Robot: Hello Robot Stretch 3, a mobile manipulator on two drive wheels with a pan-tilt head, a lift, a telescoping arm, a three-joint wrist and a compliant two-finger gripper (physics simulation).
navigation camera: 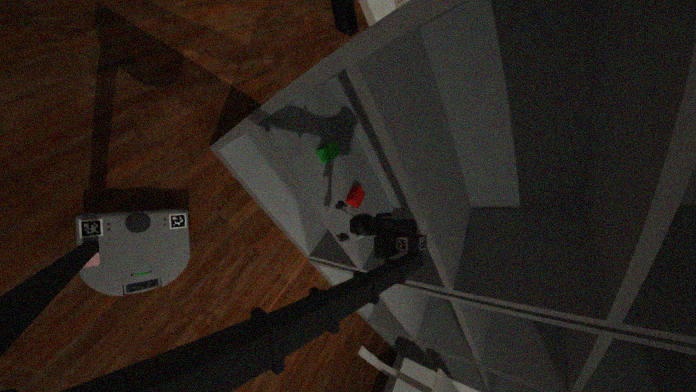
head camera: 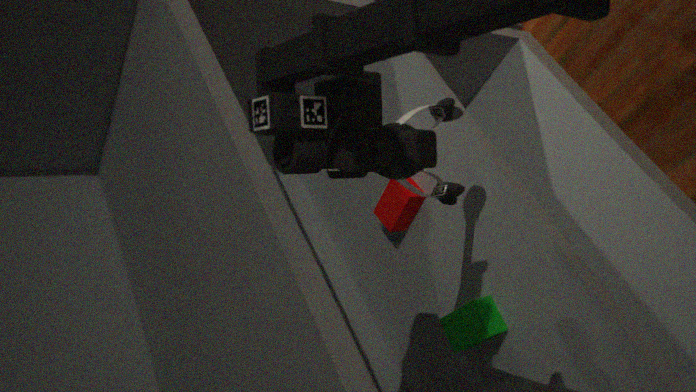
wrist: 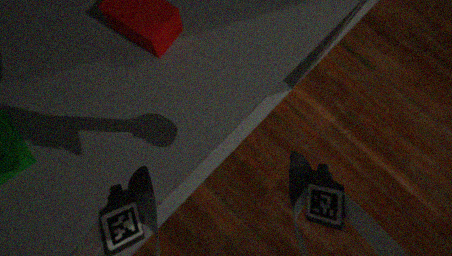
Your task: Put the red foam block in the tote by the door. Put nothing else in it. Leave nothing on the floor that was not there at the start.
Path:
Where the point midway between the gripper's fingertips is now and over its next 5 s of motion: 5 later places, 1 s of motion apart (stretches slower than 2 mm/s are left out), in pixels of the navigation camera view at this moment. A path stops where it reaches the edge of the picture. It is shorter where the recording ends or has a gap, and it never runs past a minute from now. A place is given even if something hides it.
My gripper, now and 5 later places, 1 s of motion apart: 338, 220; 330, 221; 354, 218; 349, 220; 347, 220; 353, 216

